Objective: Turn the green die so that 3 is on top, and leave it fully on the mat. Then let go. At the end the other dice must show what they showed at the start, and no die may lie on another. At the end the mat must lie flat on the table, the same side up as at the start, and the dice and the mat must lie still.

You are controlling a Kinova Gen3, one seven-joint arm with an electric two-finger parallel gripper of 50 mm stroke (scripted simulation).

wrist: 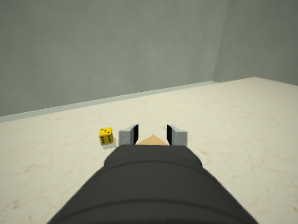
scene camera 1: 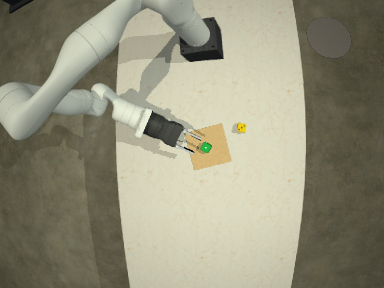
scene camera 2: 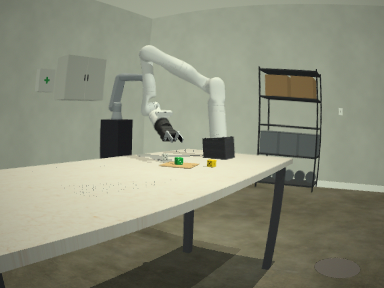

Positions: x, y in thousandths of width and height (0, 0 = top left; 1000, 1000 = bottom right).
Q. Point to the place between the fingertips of my gripper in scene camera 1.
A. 514, 505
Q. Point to a tan mat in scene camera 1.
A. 559, 470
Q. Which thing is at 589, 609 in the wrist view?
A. My gripper.
